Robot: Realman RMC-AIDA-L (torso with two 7-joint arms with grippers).
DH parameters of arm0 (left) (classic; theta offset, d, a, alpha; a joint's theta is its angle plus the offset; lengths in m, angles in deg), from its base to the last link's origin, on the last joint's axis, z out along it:
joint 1: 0 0.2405 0 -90
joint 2: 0 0 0 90
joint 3: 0 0.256 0 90
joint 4: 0 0 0 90
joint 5: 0 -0.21 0 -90
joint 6: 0 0 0 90
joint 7: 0 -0.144 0 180
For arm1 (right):
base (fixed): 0 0 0 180
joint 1: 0 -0.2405 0 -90
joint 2: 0 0 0 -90
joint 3: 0 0.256 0 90
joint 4: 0 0 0 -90
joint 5: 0 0.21 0 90
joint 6: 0 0 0 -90
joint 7: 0 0.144 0 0
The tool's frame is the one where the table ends.
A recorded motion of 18 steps. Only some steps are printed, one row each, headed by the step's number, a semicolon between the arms.
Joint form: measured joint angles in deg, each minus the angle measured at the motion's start. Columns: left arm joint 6, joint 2, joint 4, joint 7, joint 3, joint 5, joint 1; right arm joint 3, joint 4, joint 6, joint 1, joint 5, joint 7, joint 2.
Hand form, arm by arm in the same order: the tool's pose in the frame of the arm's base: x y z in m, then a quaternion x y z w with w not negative. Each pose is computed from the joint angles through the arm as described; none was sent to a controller.
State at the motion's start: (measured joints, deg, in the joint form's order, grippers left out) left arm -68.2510 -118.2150 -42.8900 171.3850 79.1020 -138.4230 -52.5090; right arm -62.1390 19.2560 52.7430 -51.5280 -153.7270 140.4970 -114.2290
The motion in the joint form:
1: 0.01 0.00 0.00 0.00 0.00 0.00 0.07; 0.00 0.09 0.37 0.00 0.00 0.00 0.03
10: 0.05 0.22 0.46 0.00 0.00 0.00 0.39; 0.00 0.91 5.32 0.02 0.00 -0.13 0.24
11: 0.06 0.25 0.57 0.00 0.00 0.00 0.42; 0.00 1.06 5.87 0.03 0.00 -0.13 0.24
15: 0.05 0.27 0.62 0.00 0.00 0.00 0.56; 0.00 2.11 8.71 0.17 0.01 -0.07 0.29
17: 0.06 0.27 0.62 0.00 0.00 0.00 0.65; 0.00 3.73 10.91 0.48 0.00 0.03 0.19
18: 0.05 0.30 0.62 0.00 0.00 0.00 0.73; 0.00 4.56 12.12 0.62 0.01 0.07 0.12
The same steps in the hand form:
1: -0.1626 0.4097 -0.0631 -0.80910 -0.55621 0.07836 0.17273; 0.2928 0.4079 -0.0339 -0.83432 0.46181 -0.17737 0.24326
10: -0.1676 0.4089 -0.0622 -0.80549 -0.56082 0.08107 0.17351; 0.2903 0.3997 -0.0336 -0.83609 0.46957 -0.18972 0.21087
11: -0.1684 0.4088 -0.0622 -0.80488 -0.56160 0.08164 0.17353; 0.2898 0.3989 -0.0336 -0.83632 0.47026 -0.19082 0.20741
15: -0.1696 0.4084 -0.0621 -0.80397 -0.56286 0.08218 0.17342; 0.2872 0.3954 -0.0325 -0.83723 0.47345 -0.19553 0.19144
17: -0.1703 0.4081 -0.0621 -0.80353 -0.56347 0.08225 0.17342; 0.2838 0.3941 -0.0308 -0.83897 0.47358 -0.19651 0.18232
18: -0.1709 0.4080 -0.0619 -0.80308 -0.56404 0.08245 0.17356; 0.2818 0.3932 -0.0302 -0.83997 0.47361 -0.19717 0.17684

